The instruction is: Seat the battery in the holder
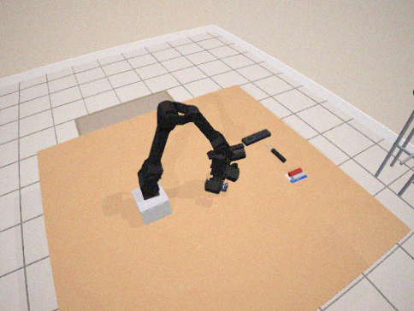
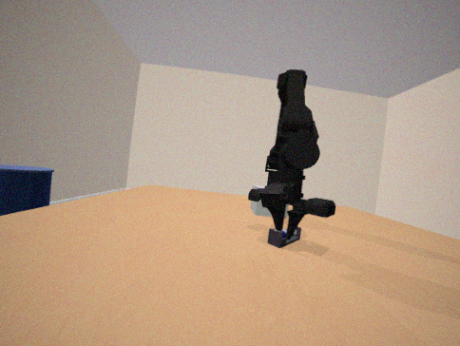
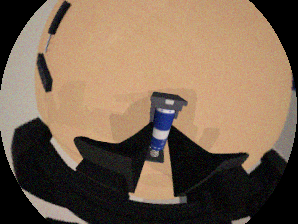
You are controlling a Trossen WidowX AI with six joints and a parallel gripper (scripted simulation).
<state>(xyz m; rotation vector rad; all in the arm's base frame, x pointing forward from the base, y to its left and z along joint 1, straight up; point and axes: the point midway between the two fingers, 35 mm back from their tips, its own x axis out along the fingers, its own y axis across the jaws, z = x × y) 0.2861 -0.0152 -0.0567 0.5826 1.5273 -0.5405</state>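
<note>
Now: gripper tip 10 mm below the battery. The rest, counted from my gripper tip: black screwdriver (350 mm ahead, 90 mm to the left); then black flat bar (320 mm ahead, 210 mm to the left, 10 mm above).
</note>
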